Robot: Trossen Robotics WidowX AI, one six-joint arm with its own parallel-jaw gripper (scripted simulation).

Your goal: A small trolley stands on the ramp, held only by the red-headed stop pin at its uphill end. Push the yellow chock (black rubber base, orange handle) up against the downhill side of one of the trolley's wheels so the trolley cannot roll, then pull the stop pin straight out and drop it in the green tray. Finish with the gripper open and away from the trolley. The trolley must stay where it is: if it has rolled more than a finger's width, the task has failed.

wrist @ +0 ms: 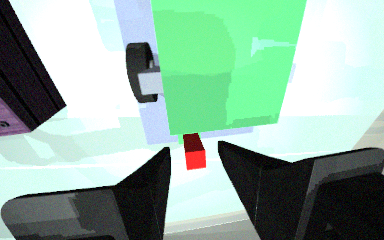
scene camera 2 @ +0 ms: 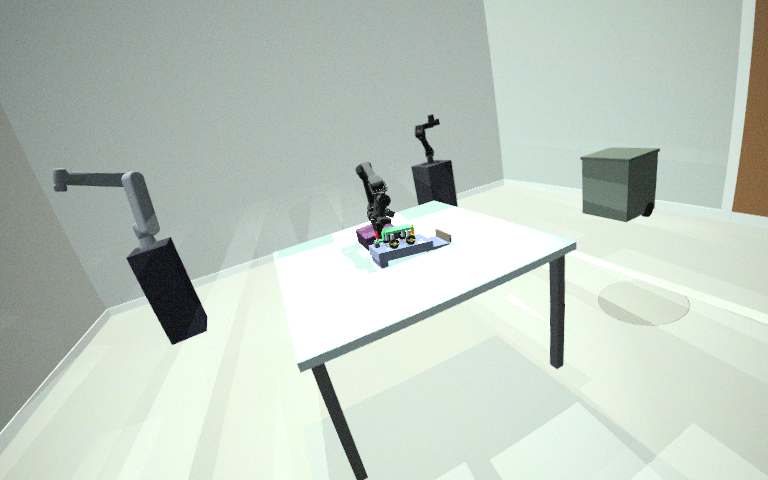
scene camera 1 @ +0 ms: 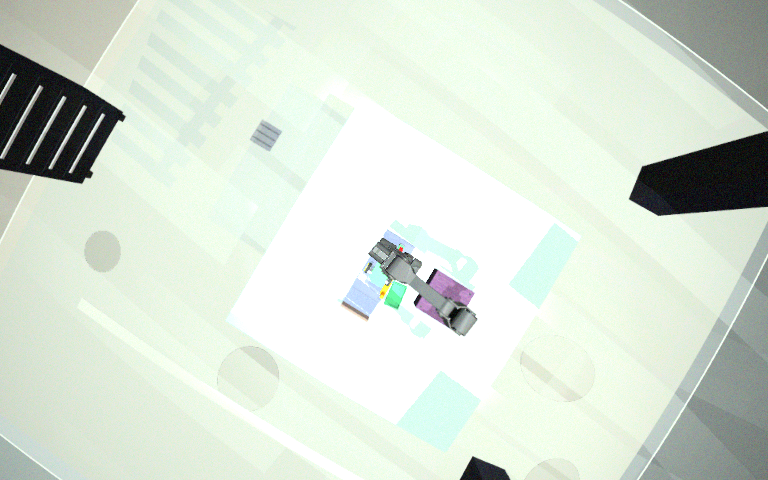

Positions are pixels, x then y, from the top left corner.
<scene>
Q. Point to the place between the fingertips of my gripper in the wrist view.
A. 194, 149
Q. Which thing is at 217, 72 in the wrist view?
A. A trolley.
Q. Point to a ramp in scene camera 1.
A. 361, 283
</scene>
